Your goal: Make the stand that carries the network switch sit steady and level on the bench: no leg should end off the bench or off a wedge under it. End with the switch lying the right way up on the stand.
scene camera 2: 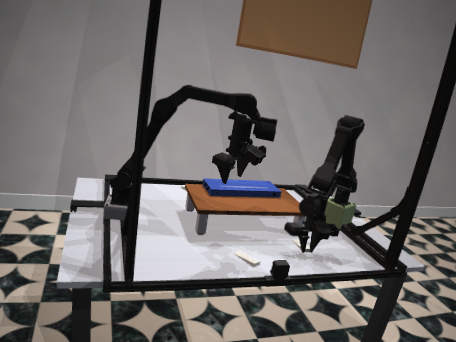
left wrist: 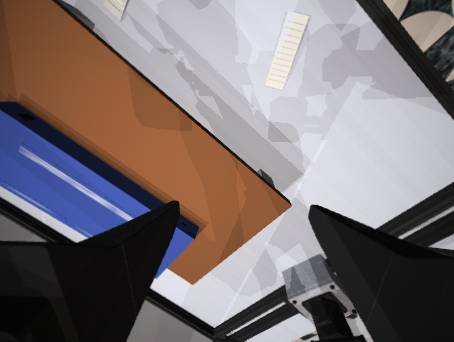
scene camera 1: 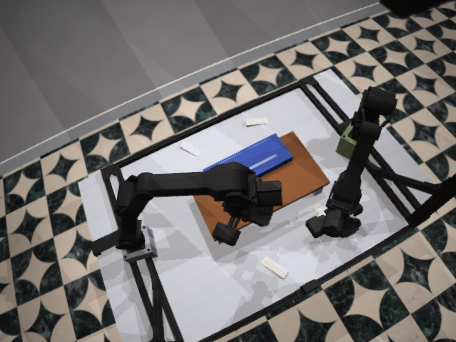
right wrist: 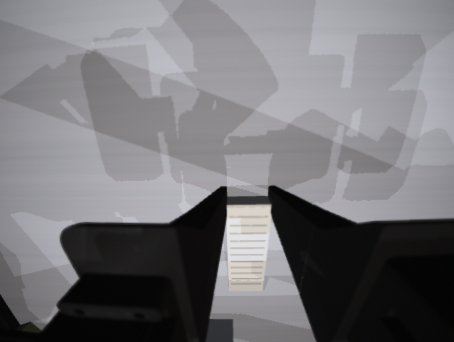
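Seen in the pictures: left gripper, fingertip midpoint: (scene camera 2: 231, 179) (left wrist: 243, 209) (scene camera 1: 239, 216); right gripper, fingertip midpoint: (scene camera 2: 306, 252) (right wrist: 247, 192); left arm's base, link origin: (scene camera 2: 120, 201) (left wrist: 323, 305) (scene camera 1: 134, 242); right arm's base, link origin: (scene camera 2: 340, 202).
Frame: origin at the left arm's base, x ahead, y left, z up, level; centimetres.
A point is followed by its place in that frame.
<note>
The stand (scene camera 1: 301, 169) @[x 60.7, y 5.0, z 3.5 cm] (scene camera 2: 247, 205) @[x 44.0, y -1.2, z 3.5 cm] (left wrist: 141, 119) @[x 47.1, y -1.5, z 3.5 cm] has an orange-brown top on grey legs and stands mid-bench. The blue network switch (scene camera 1: 260, 156) @[x 49.0, y 13.1, z 6.2 cm] (scene camera 2: 241, 188) @[x 42.9, y 7.7, z 6.4 cm] (left wrist: 90, 200) @[x 44.4, y 10.9, z 6.3 cm] lies flat on it, along its far edge. My left gripper (scene camera 1: 243, 225) @[x 35.3, y -8.2, z 14.9 cm] (scene camera 2: 233, 176) @[x 35.3, y -8.2, z 14.9 cm] (left wrist: 243, 209) @[x 35.3, y -8.2, z 14.9 cm] is open and empty, hanging above the stand's near left corner. My right gripper (scene camera 1: 325, 224) @[x 64.4, y -14.3, z -6.4 cm] (scene camera 2: 308, 249) @[x 64.4, y -14.3, z -6.4 cm] (right wrist: 247, 192) @[x 64.4, y -14.3, z -6.4 cm] is shut on a cream ridged wedge (scene camera 1: 319, 209) @[x 63.4, y -7.3, z -6.2 cm] (right wrist: 247, 248) @[x 63.8, y -10.3, z -5.7 cm], low over the bench right of the stand. The stand's right legs are hidden behind the right arm.
Loose wedges lie on the bench (scene camera 1: 210, 288) @[x 19.7, y -20.8, z -6.5 cm]: two behind the stand (scene camera 1: 256, 121) @[x 55.5, y 36.4, z -5.8 cm] (scene camera 1: 191, 148) @[x 26.9, y 33.3, z -6.0 cm] and one in front (scene camera 1: 274, 267) @[x 41.5, y -21.0, z -5.9 cm] (scene camera 2: 247, 258) @[x 41.6, y -21.7, z -5.8 cm] (left wrist: 287, 51) @[x 41.6, y -21.2, z -5.8 cm]. A green block (scene camera 1: 347, 144) @[x 81.0, y 9.5, z 1.6 cm] (scene camera 2: 340, 212) @[x 84.1, y 5.1, z 1.3 cm] sits by the right arm. A black frame rims the bench.
</note>
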